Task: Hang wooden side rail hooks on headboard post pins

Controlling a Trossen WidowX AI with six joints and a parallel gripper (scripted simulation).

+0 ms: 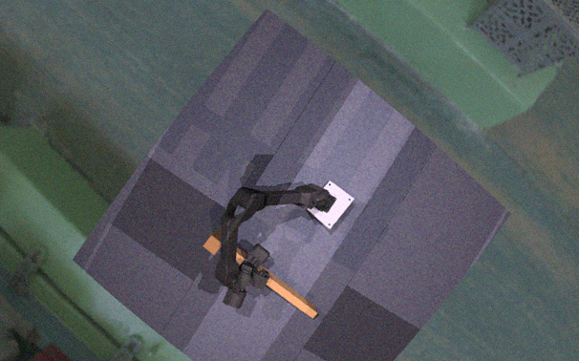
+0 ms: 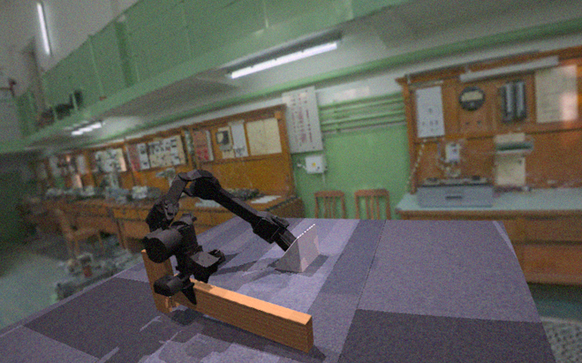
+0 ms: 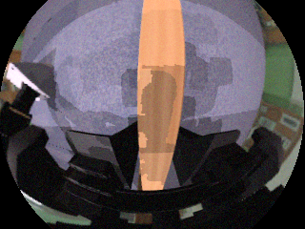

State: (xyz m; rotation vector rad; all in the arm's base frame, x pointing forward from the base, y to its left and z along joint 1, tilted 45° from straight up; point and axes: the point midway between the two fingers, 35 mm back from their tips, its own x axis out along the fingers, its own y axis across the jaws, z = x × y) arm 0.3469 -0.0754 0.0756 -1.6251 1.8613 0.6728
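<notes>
The wooden headboard post is 1 cm behind my gripper tip, 14 cm to the right of it and 4 cm above it.
</notes>
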